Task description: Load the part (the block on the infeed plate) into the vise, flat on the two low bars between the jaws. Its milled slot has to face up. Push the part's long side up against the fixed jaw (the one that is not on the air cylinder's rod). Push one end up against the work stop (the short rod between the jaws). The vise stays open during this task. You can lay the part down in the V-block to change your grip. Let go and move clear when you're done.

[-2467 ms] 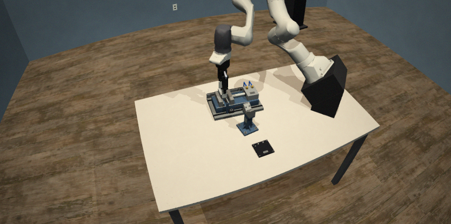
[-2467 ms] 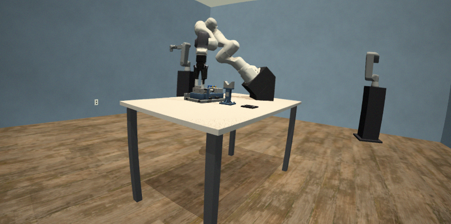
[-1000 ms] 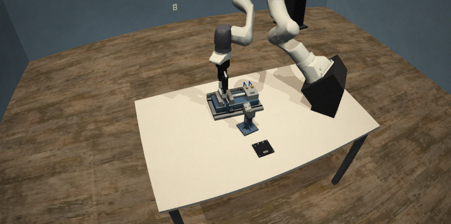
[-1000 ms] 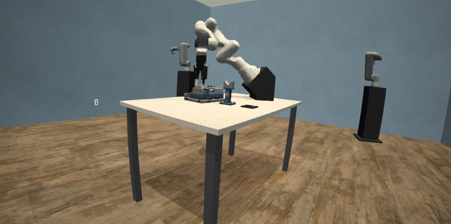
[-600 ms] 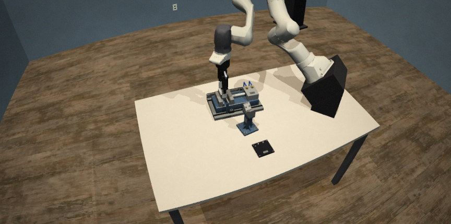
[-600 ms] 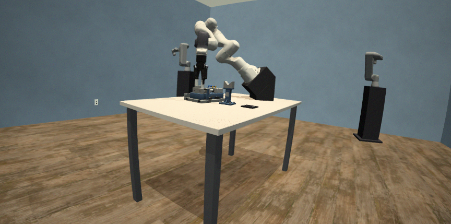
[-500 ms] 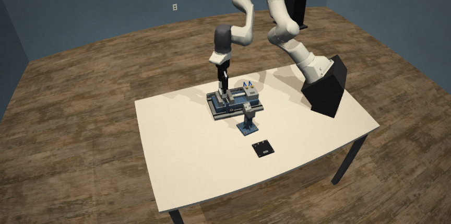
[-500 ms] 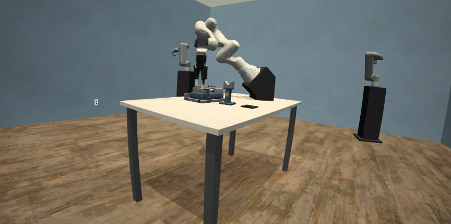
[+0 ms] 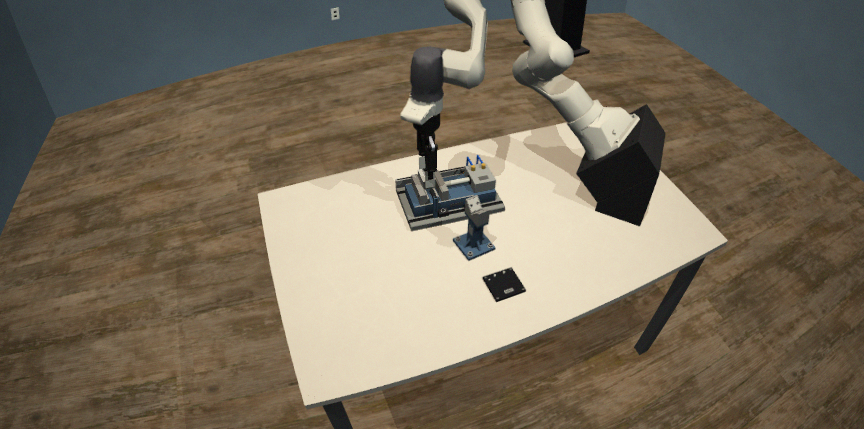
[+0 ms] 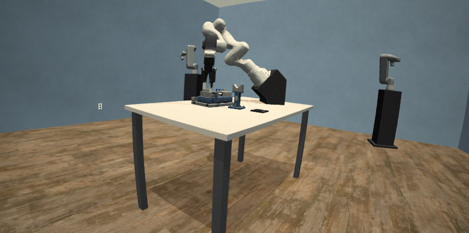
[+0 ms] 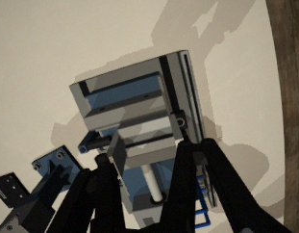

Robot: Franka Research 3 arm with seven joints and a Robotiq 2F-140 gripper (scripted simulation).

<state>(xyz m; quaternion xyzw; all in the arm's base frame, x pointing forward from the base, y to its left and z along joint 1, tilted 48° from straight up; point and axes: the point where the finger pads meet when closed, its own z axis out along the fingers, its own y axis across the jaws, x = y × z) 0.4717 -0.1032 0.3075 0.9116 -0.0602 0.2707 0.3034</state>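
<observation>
Right now my hand is 20 mm above the part. Round my hand: black infeed plate 20 mm ahead, 400 mm to the left, 120 mm below; vise 60 mm behind, 40 mm to the left, 80 mm below; air cylinder 150 mm behind, 70 mm to the left, 40 mm below.
</observation>
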